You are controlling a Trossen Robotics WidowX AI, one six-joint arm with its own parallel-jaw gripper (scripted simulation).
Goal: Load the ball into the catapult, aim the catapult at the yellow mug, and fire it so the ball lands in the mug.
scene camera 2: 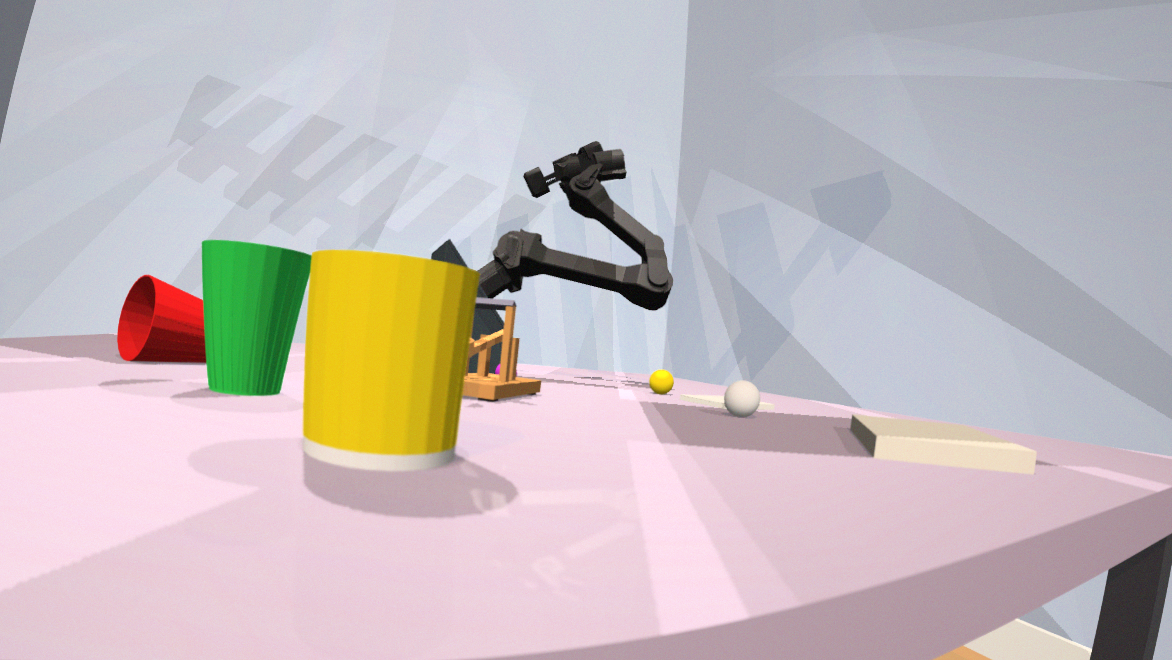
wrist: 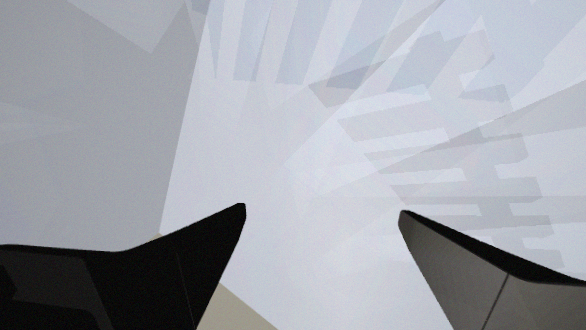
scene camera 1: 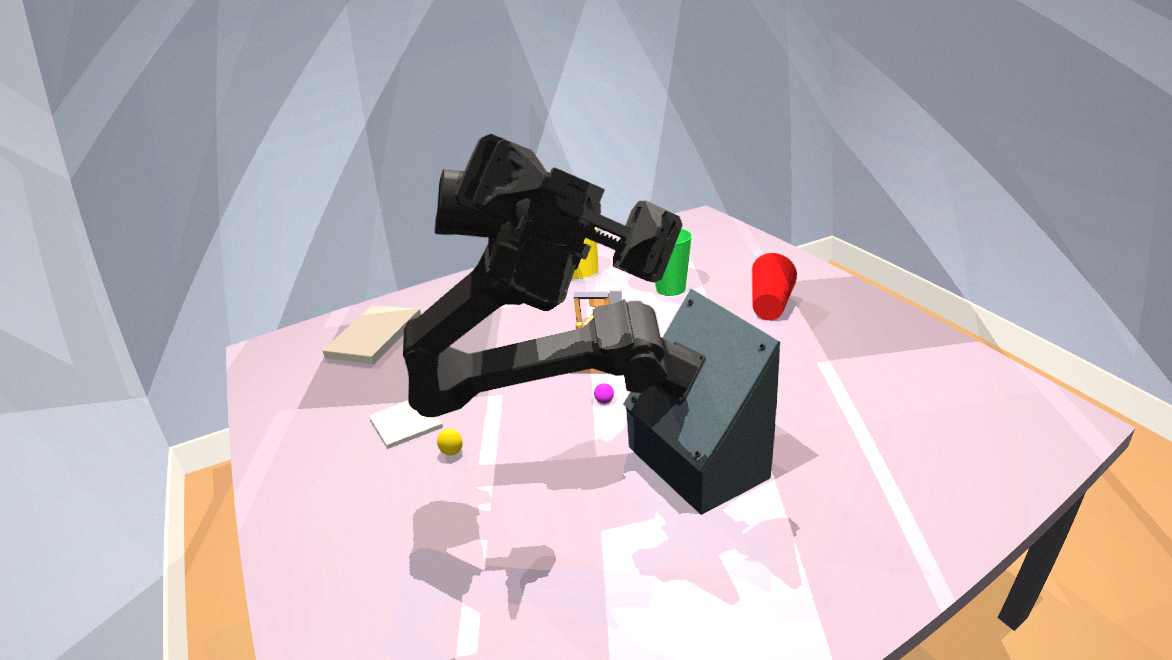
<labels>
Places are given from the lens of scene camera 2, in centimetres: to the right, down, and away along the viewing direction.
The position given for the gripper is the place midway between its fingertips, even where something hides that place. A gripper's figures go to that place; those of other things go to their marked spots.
gripper (scene camera 2: 559, 169): -6, -38, 126
yellow mug (scene camera 2: 388, 335): -9, 0, 24
green cup (scene camera 2: 252, 293): -26, -3, 37
red cup (scene camera 2: 158, 323): -44, -1, 47
The marked spots on the green cup and the red cup are 21 cm apart.
</labels>
